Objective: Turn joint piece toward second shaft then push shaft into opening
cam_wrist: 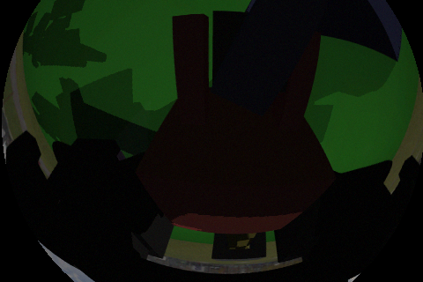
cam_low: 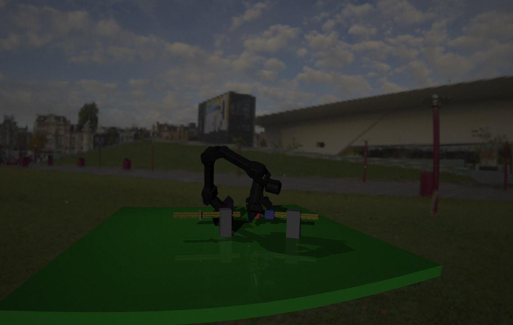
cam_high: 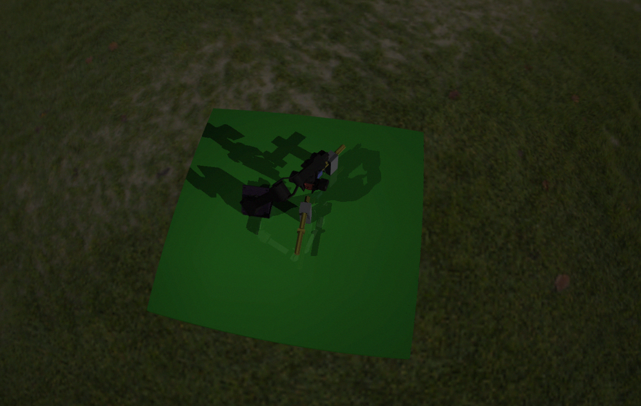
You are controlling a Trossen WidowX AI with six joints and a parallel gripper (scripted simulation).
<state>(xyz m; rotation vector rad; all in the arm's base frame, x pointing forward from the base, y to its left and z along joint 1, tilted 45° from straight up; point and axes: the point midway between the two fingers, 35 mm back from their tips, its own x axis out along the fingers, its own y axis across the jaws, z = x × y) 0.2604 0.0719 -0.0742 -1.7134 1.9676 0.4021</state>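
The red square joint piece lies 4 cm above my gripper tip and 3 cm to the left of it.
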